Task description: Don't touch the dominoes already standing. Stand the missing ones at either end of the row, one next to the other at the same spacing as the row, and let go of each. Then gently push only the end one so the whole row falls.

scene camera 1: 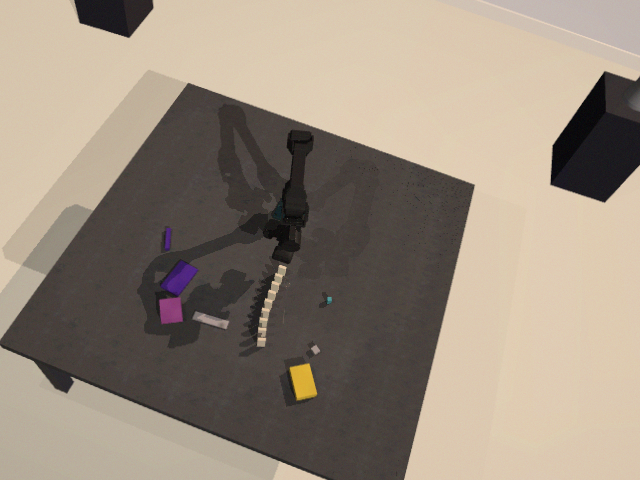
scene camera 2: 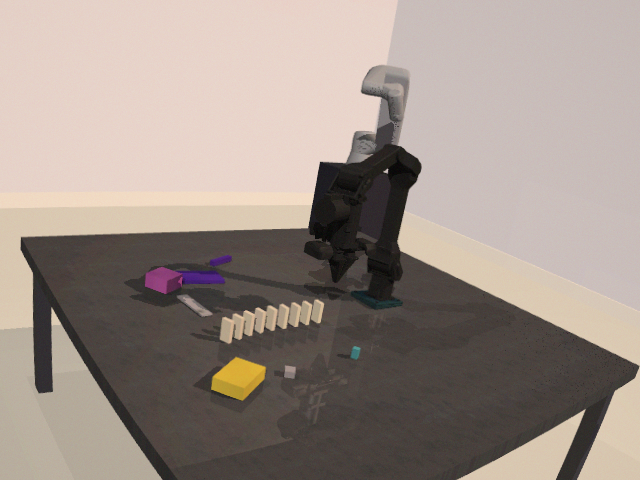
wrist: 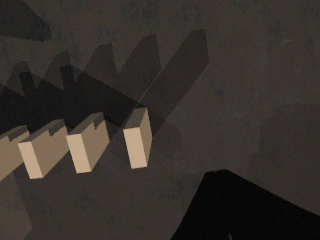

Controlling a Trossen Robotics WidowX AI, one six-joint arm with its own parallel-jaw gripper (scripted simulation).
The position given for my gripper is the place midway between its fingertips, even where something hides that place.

Note:
My gripper (scene camera 2: 335, 282) is shut, holding nothing. I also see a domino (wrist: 137, 132), a yellow block (scene camera 2: 237, 379), a magenta block (scene camera 2: 163, 280), a domino (wrist: 87, 142) and a domino (wrist: 40, 151).
The yellow block shows as well in scene camera 1 (scene camera 1: 303, 384). My gripper is seen too in the wrist view (wrist: 216, 181). The wrist view does not show the yellow block: it is out of frame. The wrist view misses the magenta block: it is out of frame.

